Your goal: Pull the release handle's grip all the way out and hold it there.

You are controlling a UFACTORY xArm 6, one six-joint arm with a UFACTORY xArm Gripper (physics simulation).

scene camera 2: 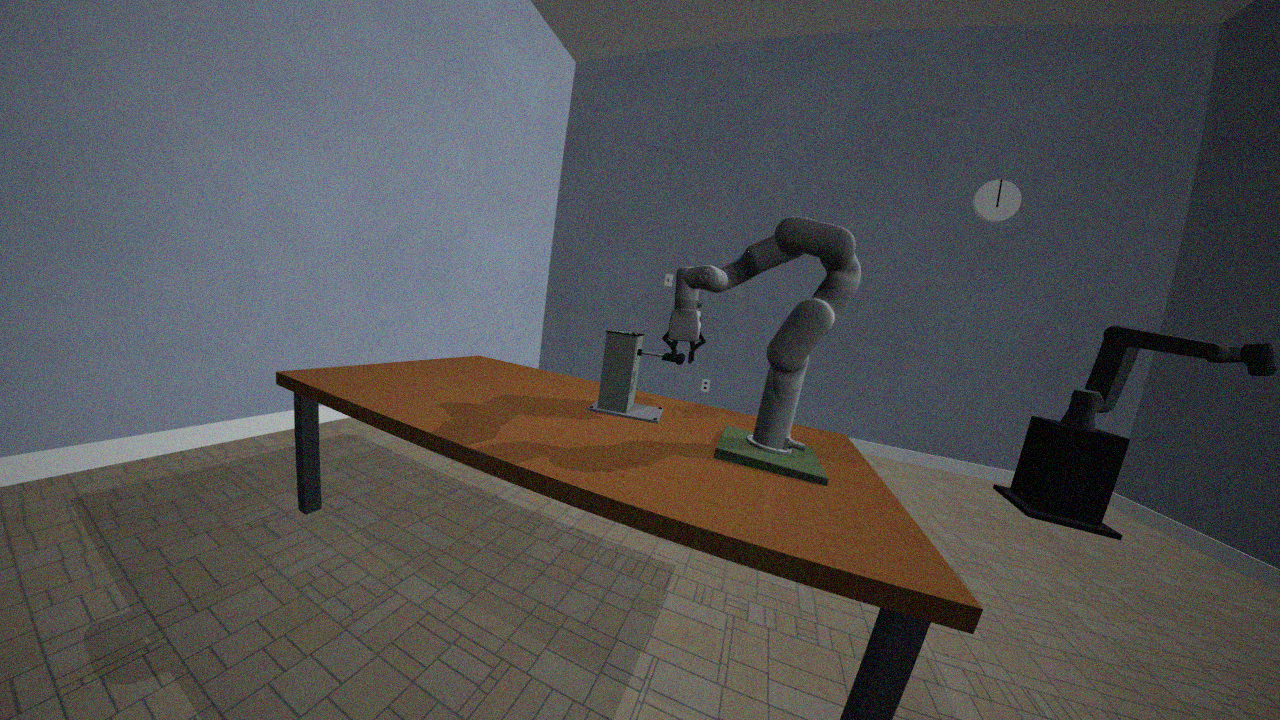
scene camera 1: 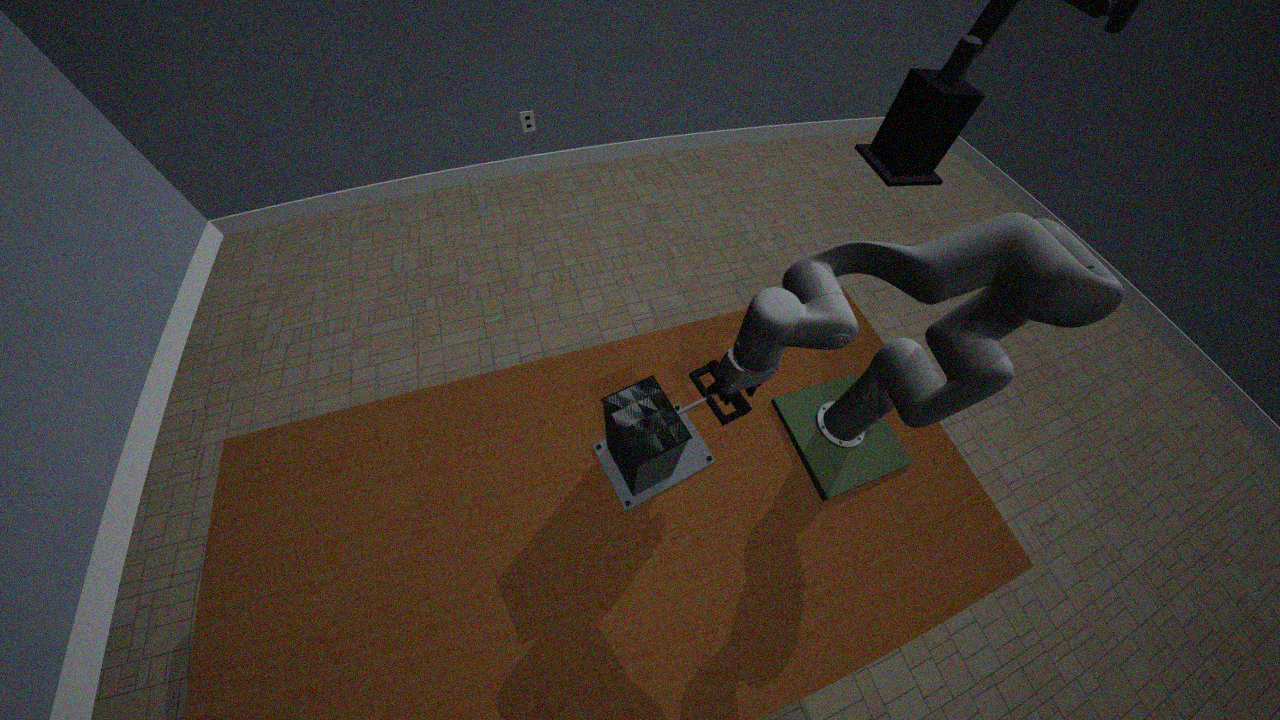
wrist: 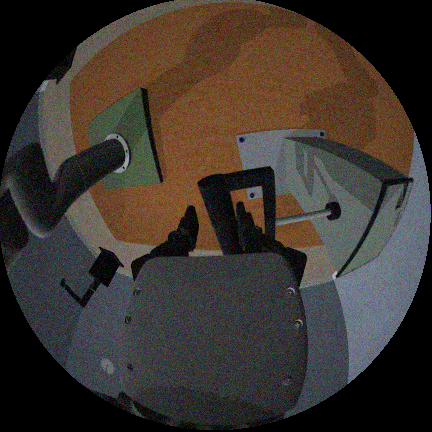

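Note:
The release handle's black frame-shaped grip (scene camera 1: 735,415) (scene camera 2: 676,358) (wrist: 218,212) stands out from the upright housing (scene camera 1: 644,420) (scene camera 2: 617,371) (wrist: 345,185) on a thin light rod (scene camera 1: 693,405) (scene camera 2: 655,355) (wrist: 305,216). A length of rod shows between the grip and the black collar (wrist: 333,211) on the housing's side. My gripper (scene camera 1: 732,394) (scene camera 2: 683,352) (wrist: 215,213) points down and is shut on the grip's thick outer bar, one finger outside the frame and one through its opening. The wrist view does not show clearly how both fingers touch the bar.
The housing stands on a grey bolted plate (scene camera 1: 693,465) (scene camera 2: 642,414) (wrist: 260,150) on the orange-brown table (scene camera 1: 358,537) (scene camera 2: 698,492) (wrist: 200,125). My arm's green base (scene camera 1: 872,465) (scene camera 2: 741,444) (wrist: 142,167) is beside it. A dark arm on a black pedestal (scene camera 1: 926,120) (scene camera 2: 1069,470) (wrist: 105,266) stands away from the table.

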